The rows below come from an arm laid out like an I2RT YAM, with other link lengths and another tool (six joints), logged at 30 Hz.
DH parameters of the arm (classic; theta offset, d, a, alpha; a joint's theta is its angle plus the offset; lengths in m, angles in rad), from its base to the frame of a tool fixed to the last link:
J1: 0 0.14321 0.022 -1.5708
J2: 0 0 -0.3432 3.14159
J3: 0.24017 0 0.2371 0
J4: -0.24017 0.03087 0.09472 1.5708
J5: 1.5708 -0.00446 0 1.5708
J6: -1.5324 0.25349 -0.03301 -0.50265
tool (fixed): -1.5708 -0.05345 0 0
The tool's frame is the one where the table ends.
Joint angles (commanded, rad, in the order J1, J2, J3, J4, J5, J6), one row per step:
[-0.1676 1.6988 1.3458 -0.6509 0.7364 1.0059]
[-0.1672 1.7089 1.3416 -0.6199 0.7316 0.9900]
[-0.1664 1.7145 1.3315 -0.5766 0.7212 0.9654]
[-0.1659 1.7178 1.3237 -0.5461 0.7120 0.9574]
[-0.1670 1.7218 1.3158 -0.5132 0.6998 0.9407]
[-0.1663 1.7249 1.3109 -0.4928 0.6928 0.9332]
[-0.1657 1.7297 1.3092 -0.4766 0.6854 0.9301]
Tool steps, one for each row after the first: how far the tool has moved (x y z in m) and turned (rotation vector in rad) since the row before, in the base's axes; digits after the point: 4 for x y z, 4 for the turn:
[0.0067 0.0000 -0.0020 -0.0034 -0.0056 0.0129]
[0.0078 0.0011 -0.0010 -0.0036 -0.0108 0.0219]
[0.0056 0.0010 -0.0005 0.0016 -0.0146 0.0108]
[0.0058 0.0008 -0.0008 0.0005 -0.0104 0.0164]
[0.0039 0.0010 -0.0006 0.0007 -0.0078 0.0095]
[0.0041 0.0010 -0.0007 0.0030 -0.0083 0.0071]

